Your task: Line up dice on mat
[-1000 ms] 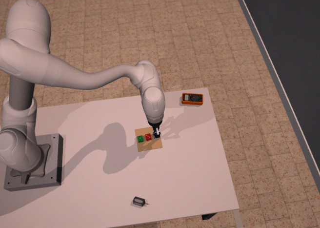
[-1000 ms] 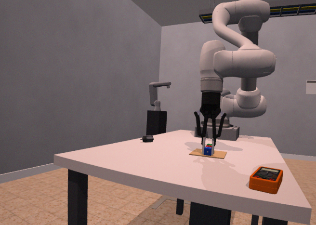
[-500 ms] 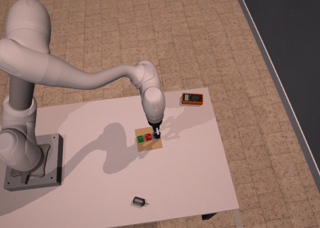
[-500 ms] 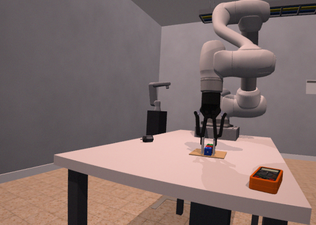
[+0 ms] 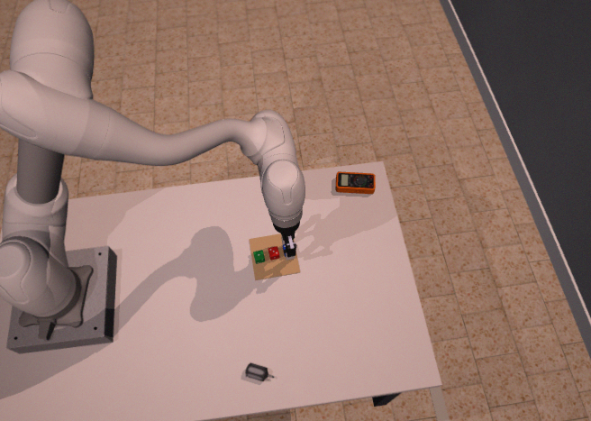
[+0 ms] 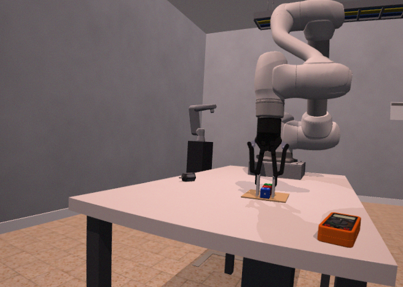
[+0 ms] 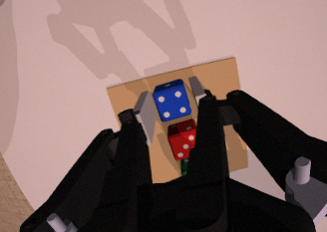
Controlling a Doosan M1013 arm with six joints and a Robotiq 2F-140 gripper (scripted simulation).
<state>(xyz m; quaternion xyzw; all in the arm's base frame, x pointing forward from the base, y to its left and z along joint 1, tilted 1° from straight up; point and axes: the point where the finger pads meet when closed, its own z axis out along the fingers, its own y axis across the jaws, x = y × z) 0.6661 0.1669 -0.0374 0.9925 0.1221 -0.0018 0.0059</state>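
The blue die is 20 mm below my hand. From my hand the other things lie so: red die: 40 mm behind, 20 mm below, 10 mm to the right; then green die: 90 mm behind, 20 mm to the right, 20 mm below; then tan mat: 40 mm below, 40 mm behind, 10 mm to the right.
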